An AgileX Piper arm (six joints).
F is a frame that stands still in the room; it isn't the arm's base.
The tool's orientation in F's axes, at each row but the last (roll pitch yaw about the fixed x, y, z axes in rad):
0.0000 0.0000 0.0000
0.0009 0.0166 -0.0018
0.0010 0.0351 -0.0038
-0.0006 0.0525 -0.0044
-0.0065 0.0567 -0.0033
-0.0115 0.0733 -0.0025
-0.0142 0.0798 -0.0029
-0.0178 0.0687 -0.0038
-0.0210 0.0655 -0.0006
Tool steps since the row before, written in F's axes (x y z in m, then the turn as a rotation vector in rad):
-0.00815 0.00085 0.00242 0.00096 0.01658 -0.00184
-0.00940 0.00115 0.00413 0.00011 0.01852 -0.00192
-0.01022 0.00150 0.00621 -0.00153 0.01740 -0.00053
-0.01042 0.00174 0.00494 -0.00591 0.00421 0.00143
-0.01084 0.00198 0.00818 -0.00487 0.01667 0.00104
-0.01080 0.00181 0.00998 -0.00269 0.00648 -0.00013
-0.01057 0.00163 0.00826 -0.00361 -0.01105 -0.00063
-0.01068 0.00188 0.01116 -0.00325 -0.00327 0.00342
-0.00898 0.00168 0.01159 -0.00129 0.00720 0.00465
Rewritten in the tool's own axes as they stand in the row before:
-0.00815 0.00085 0.00242 0.00096 0.01658 -0.00184
-0.00947 0.00114 0.00397 0.00011 0.01852 -0.00194
-0.01044 0.00147 0.00585 -0.00158 0.01739 -0.00060
-0.01067 0.00169 0.00439 -0.00600 0.00418 0.00112
-0.01129 0.00190 0.00756 -0.00498 0.01665 0.00087
-0.01151 0.00168 0.00918 -0.00269 0.00648 -0.00025
-0.01120 0.00149 0.00741 -0.00352 -0.01105 -0.00107
-0.01143 0.00165 0.01043 -0.00346 -0.00334 0.00313
-0.00972 0.00144 0.01101 -0.00160 0.00710 0.00471

